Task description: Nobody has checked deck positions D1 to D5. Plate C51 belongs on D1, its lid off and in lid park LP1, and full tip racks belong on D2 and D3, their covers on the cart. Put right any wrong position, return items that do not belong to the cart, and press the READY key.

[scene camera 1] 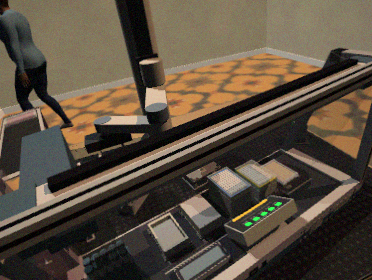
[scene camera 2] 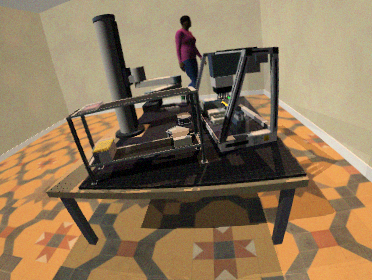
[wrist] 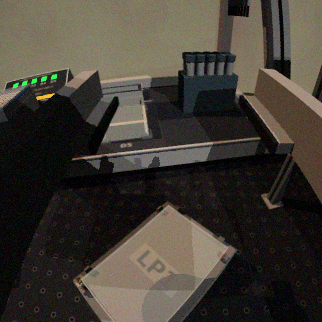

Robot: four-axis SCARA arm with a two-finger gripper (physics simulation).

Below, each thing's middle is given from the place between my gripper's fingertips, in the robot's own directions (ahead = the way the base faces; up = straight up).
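The tube rack (wrist: 204,92) is what I measure my hand from: my hand is 120 mm above it. My hand is also 330 mm short of the rack, and 70 mm to the left of it.
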